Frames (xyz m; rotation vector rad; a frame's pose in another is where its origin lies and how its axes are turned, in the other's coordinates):
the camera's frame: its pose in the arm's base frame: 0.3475 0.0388 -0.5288 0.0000 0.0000 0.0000
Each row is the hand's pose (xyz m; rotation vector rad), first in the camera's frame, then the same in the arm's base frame.
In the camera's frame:
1: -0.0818 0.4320 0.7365 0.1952 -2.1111 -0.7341
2: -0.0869 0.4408 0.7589 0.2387 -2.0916 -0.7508
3: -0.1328 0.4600 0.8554 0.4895 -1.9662 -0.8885
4: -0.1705 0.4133 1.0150 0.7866 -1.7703 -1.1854
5: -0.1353 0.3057 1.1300 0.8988 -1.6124 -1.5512
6: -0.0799 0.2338 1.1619 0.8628 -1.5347 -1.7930
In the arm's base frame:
1: 0.2657 0.4708 0.2077 0.1952 -2.1111 -0.7341
2: 0.2606 0.4796 0.2301 0.2387 -2.0916 -0.7508
3: 0.2147 0.4988 0.3266 0.4895 -1.9662 -0.8885
4: 0.1770 0.4521 0.4862 0.7866 -1.7703 -1.1854
5: 0.2122 0.3445 0.6012 0.8988 -1.6124 -1.5512
6: 0.2676 0.2726 0.6331 0.8628 -1.5347 -1.7930

